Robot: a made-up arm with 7 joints.
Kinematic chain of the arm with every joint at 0, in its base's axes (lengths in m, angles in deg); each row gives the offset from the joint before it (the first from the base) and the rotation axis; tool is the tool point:
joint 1: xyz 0 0 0.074 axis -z
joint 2: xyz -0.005 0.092 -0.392 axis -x
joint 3: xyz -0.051 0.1 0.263 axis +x
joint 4: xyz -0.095 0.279 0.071 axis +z
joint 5: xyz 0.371 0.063 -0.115 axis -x
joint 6: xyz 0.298 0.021 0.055 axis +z
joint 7: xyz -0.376 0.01 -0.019 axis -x
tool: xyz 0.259 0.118 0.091
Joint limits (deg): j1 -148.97..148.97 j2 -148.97..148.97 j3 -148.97..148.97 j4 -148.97..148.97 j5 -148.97..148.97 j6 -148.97..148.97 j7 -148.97..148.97
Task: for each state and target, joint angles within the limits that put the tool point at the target. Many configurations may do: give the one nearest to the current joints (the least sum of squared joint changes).
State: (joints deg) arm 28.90 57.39 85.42 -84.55 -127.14 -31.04 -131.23
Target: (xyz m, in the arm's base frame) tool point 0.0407 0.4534 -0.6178
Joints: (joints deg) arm 39.94 67.29 122.45 -106.19 -126.33 -4.86 -119.35
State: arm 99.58 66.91 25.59 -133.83 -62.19 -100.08 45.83
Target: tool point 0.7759 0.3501 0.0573
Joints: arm 130.20 55.26 -19.84 -142.42 -63.37 -96.59 35.80
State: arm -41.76 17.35 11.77 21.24 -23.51 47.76 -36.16
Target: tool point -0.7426 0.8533 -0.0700
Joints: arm -48.24 29.53 25.32 64.61 -8.39 59.56 -52.78
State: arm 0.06 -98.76 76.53 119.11 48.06 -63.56 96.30
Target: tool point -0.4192 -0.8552 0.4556
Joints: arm -5.62 -83.88 65.79 111.93 50.32 -64.16 96.71
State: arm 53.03 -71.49 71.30 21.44 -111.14 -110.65 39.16
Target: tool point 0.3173 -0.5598 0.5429
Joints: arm 47.95 -46.72 50.14 24.14 -113.53 -102.13 37.63
